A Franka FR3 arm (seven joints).
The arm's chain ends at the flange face. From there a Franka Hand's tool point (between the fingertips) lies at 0.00 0.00 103.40 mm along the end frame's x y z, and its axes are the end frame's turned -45 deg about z.
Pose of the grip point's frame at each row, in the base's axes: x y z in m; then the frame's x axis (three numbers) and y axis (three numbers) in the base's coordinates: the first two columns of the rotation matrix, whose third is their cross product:
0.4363 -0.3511 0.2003 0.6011 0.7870 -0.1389 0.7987 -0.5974 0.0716
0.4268 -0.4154 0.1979 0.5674 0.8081 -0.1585 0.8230 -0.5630 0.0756
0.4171 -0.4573 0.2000 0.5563 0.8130 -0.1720 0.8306 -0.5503 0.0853
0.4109 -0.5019 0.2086 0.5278 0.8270 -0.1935 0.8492 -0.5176 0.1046
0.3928 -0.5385 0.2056 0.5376 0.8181 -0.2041 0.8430 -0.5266 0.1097
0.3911 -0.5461 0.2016 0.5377 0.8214 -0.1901 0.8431 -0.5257 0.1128
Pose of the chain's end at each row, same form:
0.4391 -0.3352 0.3024 0.9898 0.1341 -0.0476 0.1397 -0.9789 0.1488
0.4297 -0.3975 0.2997 0.9832 0.1733 -0.0586 0.1807 -0.9695 0.1655
0.4197 -0.4376 0.3015 0.9807 0.1858 -0.0613 0.1940 -0.9640 0.1819
0.4123 -0.4792 0.3095 0.9737 0.2188 -0.0629 0.2273 -0.9508 0.2108
0.3946 -0.5146 0.3062 0.9762 0.2061 -0.0668 0.2160 -0.9508 0.2219
0.3919 -0.5233 0.3024 0.9764 0.2091 -0.0547 0.2160 -0.9525 0.2142

